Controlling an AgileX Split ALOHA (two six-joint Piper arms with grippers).
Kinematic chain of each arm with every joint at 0, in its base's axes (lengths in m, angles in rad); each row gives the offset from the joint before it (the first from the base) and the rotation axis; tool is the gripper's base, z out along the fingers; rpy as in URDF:
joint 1: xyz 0 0 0.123 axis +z
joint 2: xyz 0 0 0 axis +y
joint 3: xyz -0.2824 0 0.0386 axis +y
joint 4: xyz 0.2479 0 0.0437 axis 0.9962 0 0.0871
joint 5: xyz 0 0 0 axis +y
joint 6: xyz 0.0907 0 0.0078 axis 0.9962 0 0.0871
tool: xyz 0 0 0 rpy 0 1.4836 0
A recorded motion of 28 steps. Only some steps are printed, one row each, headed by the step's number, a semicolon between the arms.
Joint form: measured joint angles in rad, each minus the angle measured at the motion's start. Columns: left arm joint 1, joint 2, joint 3, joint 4, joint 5, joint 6; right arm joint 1, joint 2, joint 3, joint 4, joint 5, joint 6.
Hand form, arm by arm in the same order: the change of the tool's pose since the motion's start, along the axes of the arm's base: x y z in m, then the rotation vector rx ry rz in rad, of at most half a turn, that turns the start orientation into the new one. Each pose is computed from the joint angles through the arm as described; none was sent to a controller.
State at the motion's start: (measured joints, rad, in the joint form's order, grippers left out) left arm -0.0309 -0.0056 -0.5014 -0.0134 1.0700 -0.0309; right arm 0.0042 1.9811 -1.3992 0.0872 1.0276 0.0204
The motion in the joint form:
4: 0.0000 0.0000 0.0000 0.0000 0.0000 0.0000; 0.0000 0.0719 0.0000 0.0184 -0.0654 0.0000
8: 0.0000 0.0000 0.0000 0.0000 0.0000 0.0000; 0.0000 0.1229 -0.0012 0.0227 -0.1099 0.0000
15: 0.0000 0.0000 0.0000 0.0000 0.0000 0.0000; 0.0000 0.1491 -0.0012 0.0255 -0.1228 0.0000
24: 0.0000 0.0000 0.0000 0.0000 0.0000 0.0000; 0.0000 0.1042 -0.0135 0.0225 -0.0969 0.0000
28: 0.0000 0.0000 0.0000 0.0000 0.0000 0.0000; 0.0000 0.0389 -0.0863 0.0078 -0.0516 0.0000
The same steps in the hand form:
4: 0.0000 0.0000 0.0000 0.0000 0.0000 0.0000; 0.0088 0.0011 -0.0275 0.0126 0.0069 -0.0147
8: 0.0000 0.0000 0.0000 0.0000 0.0000 0.0000; 0.0140 0.0012 -0.0473 0.0135 0.0124 -0.0211
15: 0.0000 0.0000 0.0000 0.0000 0.0000 0.0000; 0.0152 0.0013 -0.0576 0.0147 0.0258 -0.0240
24: 0.0000 0.0000 0.0000 0.0000 0.0000 0.0000; 0.0152 0.0013 -0.0371 0.0144 -0.0057 -0.0197
28: 0.0000 0.0000 0.0000 0.0000 0.0000 0.0000; 0.0228 0.0005 0.0060 0.0052 -0.0988 -0.0077

